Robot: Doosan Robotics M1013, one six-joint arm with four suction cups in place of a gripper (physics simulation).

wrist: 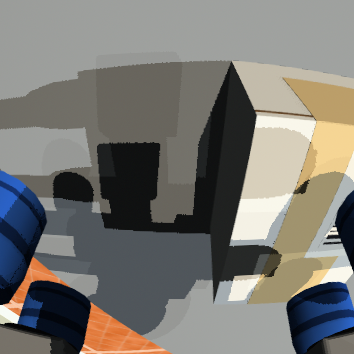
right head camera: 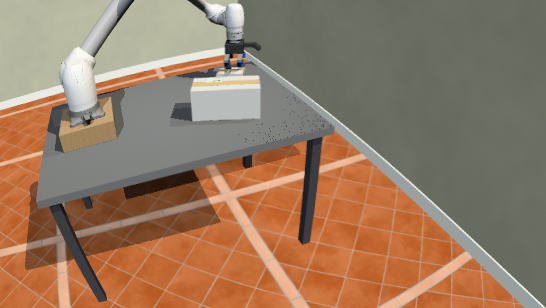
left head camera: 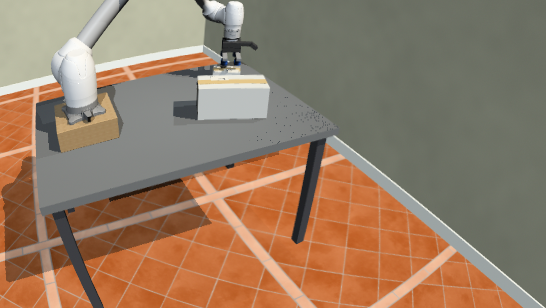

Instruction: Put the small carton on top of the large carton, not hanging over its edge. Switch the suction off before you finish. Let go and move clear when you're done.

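Seen in the pictures: hand, its tool point: (wrist: 190,271) (right head camera: 234,61) (left head camera: 230,60); arm's base, origin of its link: (right head camera: 85,114) (left head camera: 83,111).
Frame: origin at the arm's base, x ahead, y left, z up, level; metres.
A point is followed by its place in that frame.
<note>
The small carton (left head camera: 226,70) {x 0.829, y 0.034, z -0.023 m} (right head camera: 230,72) {x 0.820, y 0.013, z -0.017 m} (wrist: 256,220) {x 0.874, y 0.065, z -0.020 m}, white with tan tape, sits on the table behind the large carton, which partly hides it in both head views. In the wrist view it is on the right side, with shadows over its top. The large carton (left head camera: 232,103) {x 0.609, y -0.311, z -0.019 m} (right head camera: 226,104) {x 0.616, y -0.315, z -0.019 m} stands upright on the table, with tape along its top; I cannot make it out in the wrist view. My gripper (left head camera: 230,64) {x 0.892, y 0.092, z 0.009 m} (right head camera: 234,65) {x 0.892, y 0.092, z 0.009 m} (wrist: 186,280) {x 0.892, y 0.092, z 0.009 m}, with blue suction cups, is low over the small carton. It is open, with no carton attached. Any gap to the carton's top is too small to judge in the head views.
The grey table (left head camera: 150,155) {x 0.176, y -0.361, z -0.095 m} (right head camera: 150,150) {x 0.227, y -0.351, z -0.095 m} (wrist: 150,25) {x 0.969, y 0.067, z -0.095 m} carries both cartons. The arm's base stands on a brown block (left head camera: 90,138) {x -0.014, y -0.140, z -0.064 m} (right head camera: 90,138) {x -0.010, y -0.141, z -0.058 m} at the table's left. A grey wall (left head camera: 425,75) (right head camera: 425,75) rises beyond the table's right side. Tiled floor shows past the table edge.
</note>
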